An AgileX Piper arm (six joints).
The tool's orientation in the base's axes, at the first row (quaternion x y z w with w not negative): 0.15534 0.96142 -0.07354 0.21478
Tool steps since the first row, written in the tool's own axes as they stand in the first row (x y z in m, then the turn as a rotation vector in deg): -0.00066 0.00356 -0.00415 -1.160 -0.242 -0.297; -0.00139 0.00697 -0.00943 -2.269 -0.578 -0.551; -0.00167 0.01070 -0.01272 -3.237 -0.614 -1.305; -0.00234 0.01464 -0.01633 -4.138 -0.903 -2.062; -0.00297 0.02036 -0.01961 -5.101 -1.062 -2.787; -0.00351 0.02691 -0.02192 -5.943 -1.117 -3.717; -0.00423 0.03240 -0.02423 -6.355 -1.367 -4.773; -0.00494 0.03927 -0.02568 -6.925 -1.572 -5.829; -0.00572 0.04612 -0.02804 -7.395 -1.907 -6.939
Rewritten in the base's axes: 0.00012 0.00404 0.00374 0.801 -0.476 0.790; -0.00018 0.00815 0.00854 1.544 -1.035 1.526; 0.00001 0.01227 0.01134 2.070 -1.171 2.627; 0.00048 0.01655 0.01457 2.454 -1.526 3.720; 0.00163 0.02245 0.01736 2.946 -1.782 4.802; 0.00335 0.02894 0.01918 3.289 -1.865 6.007; 0.00488 0.03440 0.02116 3.148 -1.990 7.153; 0.00720 0.04098 0.02225 3.159 -2.116 8.364; 0.00921 0.04770 0.02420 3.019 -2.325 9.589
